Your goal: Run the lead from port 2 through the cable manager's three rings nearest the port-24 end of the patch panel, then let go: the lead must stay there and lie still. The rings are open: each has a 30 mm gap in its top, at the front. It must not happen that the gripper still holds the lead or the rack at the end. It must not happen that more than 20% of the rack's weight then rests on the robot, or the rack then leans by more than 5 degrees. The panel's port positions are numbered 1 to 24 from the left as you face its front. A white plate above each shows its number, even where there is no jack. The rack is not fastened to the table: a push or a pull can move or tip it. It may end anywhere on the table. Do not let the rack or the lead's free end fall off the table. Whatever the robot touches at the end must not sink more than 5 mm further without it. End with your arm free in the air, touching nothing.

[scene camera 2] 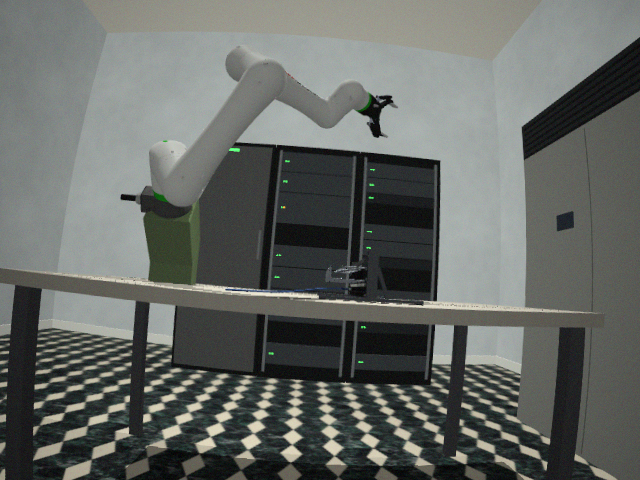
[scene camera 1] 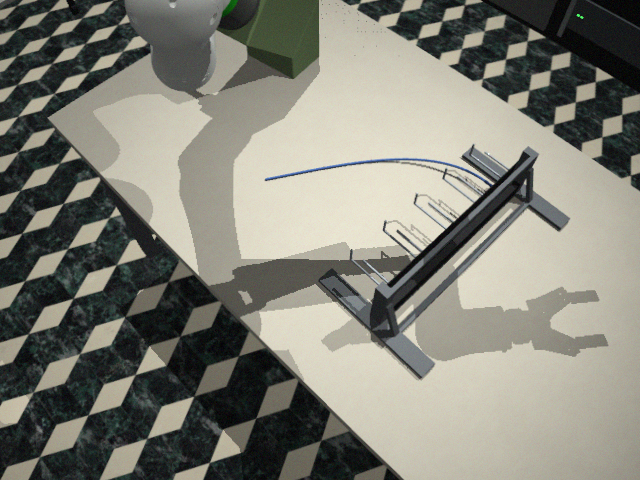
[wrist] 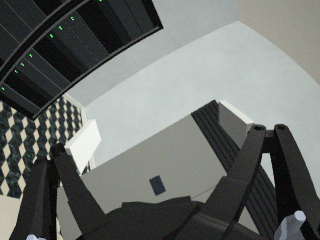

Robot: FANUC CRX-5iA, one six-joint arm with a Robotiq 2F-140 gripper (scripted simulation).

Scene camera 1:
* dark grey rack: 379, 317
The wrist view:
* gripper: 157, 121
